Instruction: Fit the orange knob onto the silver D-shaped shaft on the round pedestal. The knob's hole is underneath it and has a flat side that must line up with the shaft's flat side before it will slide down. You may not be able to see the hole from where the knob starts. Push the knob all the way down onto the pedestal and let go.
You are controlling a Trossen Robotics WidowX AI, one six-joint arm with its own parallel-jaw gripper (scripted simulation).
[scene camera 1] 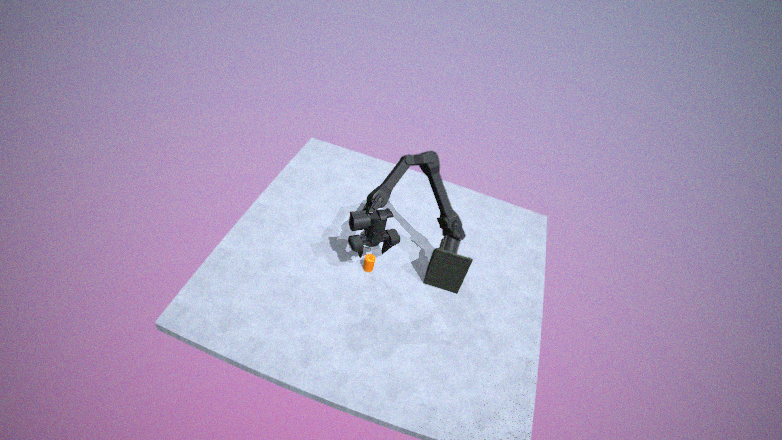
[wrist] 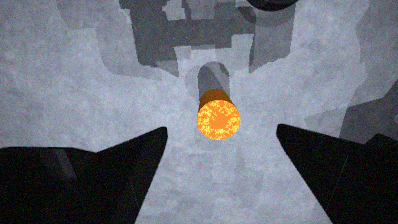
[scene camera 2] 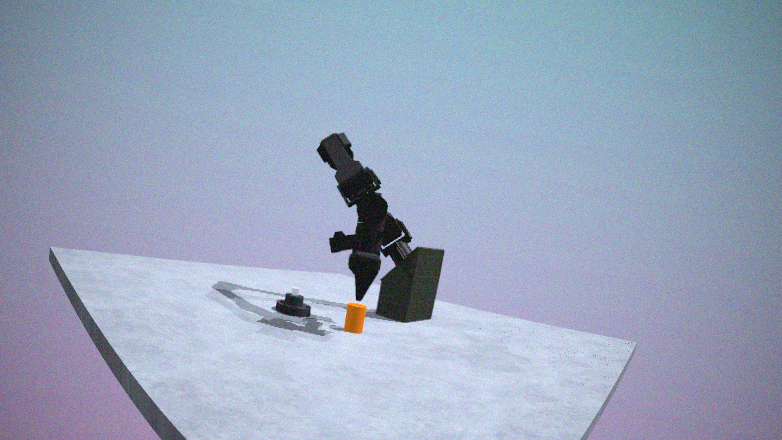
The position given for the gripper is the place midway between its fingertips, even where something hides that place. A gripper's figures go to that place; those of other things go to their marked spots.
The gripper [wrist: 220, 130] is 0.11 m from the lens. An orange knob [wrist: 218, 118] is 0.12 m from the lens.
